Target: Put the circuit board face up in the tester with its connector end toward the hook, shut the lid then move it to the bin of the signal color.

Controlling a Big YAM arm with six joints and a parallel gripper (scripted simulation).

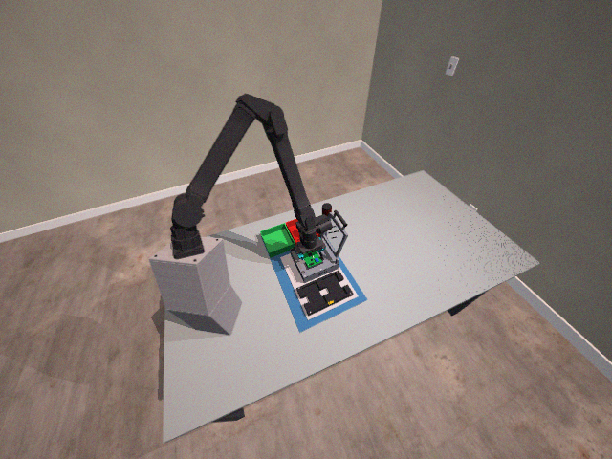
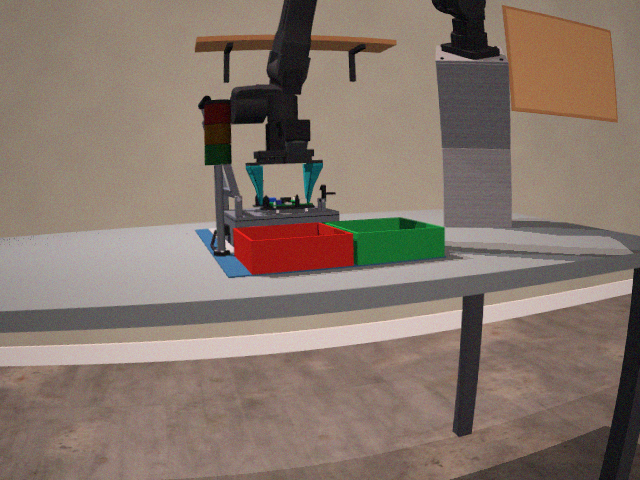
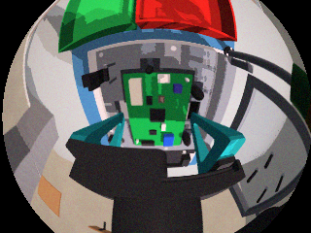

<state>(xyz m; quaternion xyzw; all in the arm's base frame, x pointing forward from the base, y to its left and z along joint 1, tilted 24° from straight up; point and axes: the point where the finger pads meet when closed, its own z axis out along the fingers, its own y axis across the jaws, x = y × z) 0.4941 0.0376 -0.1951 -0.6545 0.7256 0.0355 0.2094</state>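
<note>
Right now my hand is right at the green circuit board. The rest, counted from my hand: tester lid: 12 cm ahead, 10 cm above, 1 cm to the right; then tester plate: 1 cm to the left, 1 cm below, 1 cm ahead; then latch hook: 6 cm to the left, 6 cm behind, 1 cm above.
</note>
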